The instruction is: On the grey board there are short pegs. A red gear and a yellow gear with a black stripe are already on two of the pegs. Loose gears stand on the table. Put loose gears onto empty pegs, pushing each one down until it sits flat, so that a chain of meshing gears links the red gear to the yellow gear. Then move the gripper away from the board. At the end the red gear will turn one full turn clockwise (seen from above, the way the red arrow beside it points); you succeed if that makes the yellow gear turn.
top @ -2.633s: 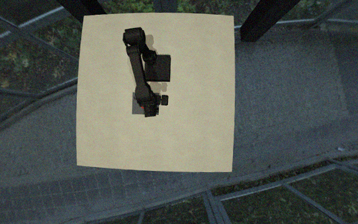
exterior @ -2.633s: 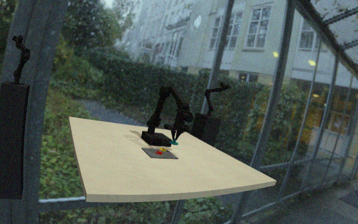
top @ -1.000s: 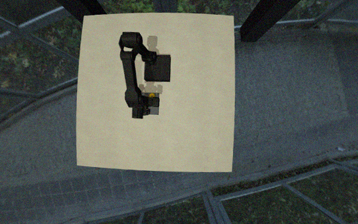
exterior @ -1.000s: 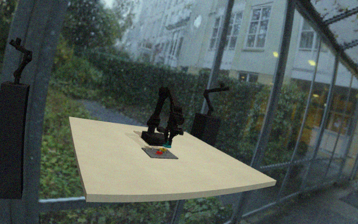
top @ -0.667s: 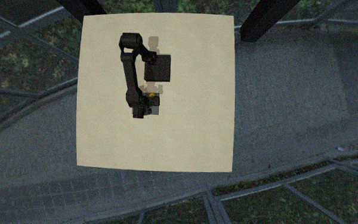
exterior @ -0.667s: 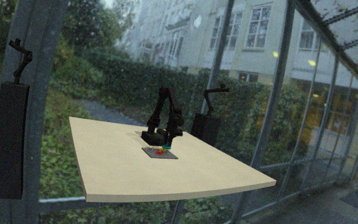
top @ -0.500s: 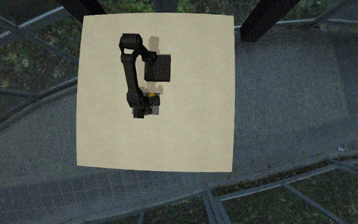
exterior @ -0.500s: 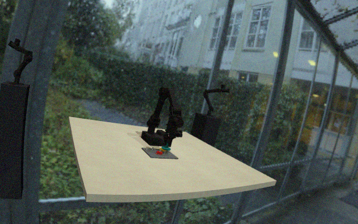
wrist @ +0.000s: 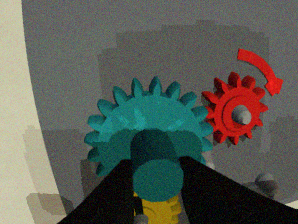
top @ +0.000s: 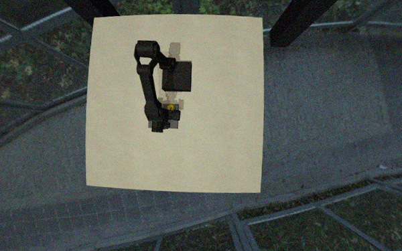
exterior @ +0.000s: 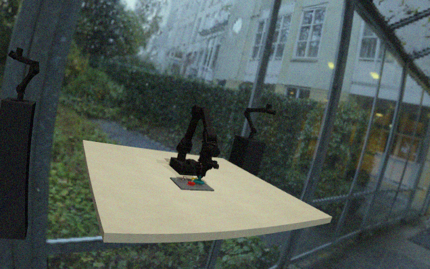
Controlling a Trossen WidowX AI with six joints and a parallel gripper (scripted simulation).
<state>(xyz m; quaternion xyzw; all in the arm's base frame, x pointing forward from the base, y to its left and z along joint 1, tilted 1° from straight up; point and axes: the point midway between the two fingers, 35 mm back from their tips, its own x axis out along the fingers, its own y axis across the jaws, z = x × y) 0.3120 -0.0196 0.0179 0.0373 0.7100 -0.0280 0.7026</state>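
My gripper tip is 10 mm short of the red gear, 50 mm to the left of it and 30 mm above it. Also, from my gripper tip: teal gear (10 mm below); red arrow (30 mm ahead, 70 mm to the right, 40 mm below); yellow gear (50 mm behind, 10 mm to the left, 30 mm below).
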